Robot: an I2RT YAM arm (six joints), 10 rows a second.
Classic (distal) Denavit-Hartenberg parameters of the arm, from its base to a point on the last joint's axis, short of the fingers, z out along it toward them. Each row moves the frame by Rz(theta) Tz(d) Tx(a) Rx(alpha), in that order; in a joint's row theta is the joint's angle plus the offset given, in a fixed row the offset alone. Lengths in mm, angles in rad.
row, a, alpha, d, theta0
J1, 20, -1.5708, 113.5, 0
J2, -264, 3.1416, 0, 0
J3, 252.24, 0, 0, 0.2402
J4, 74, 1.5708, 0, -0.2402
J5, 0, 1.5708, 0, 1.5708
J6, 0, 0, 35.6, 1.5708
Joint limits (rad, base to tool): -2.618..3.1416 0..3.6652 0..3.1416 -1.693..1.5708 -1.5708..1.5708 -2.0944..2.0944
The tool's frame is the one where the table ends.
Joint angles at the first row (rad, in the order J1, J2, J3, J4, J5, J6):
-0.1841 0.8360 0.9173 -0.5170 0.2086 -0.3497
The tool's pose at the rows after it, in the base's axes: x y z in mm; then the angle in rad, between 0 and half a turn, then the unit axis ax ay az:
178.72 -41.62 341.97 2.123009 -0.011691 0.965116 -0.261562
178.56 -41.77 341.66 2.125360 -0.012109 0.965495 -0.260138
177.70 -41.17 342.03 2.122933 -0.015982 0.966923 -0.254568
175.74 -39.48 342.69 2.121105 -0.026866 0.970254 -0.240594
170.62 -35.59 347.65 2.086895 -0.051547 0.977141 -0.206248
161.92 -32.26 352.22 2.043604 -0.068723 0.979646 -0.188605
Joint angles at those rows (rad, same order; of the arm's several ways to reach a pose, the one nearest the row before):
-0.1871 0.8467 0.9189 -0.5169 0.2163 -0.3482
-0.1887 0.8468 0.9189 -0.5200 0.2132 -0.3482
-0.1887 0.8437 0.9204 -0.5261 0.2010 -0.3482
-0.1872 0.8376 0.9250 -0.5445 0.1719 -0.3497
-0.1871 0.8177 0.9372 -0.5660 0.0907 -0.3497
-0.1887 0.7793 0.9357 -0.5722 0.0369 -0.3528

